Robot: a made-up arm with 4 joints.
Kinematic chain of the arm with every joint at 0, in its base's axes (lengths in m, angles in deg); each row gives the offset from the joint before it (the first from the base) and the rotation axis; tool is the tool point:
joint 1: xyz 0 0 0.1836 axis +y
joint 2: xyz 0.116 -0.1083 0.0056 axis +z
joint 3: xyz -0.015 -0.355 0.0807 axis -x
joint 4: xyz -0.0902 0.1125 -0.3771 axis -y
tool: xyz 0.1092 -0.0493 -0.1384
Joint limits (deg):
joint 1: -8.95..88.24
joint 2: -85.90..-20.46
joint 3: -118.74..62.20
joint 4: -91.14..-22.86
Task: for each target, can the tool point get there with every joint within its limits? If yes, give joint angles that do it. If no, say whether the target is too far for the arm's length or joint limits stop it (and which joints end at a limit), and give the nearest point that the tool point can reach.
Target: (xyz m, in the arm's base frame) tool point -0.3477 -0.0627 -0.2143
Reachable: yes | joints 6.84 -66.02 7.45 -74.69
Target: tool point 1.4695 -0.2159 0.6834
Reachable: no: too far | nearest point 0.4309 -0.0374 0.3302 | short by 1.111 m
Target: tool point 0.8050 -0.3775 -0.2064
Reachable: no: joint limits stop it (at a limit: joint 1, joint 2, joint 3, joint 4) | nearest point 0.4109 -0.0434 -0.0097 | short by 0.553 m
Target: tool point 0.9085 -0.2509 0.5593
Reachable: no: joint limits stop it (at a limit: joint 2, joint 3, joint 4) | nearest point 0.4196 -0.0434 0.3571 | short by 0.568 m
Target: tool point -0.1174 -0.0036 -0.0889
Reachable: yes | joints 22.37 -26.60 -39.25 -54.66
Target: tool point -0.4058 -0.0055 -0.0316
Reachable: yes | joints 48.57 -80.71 -9.30 -48.82
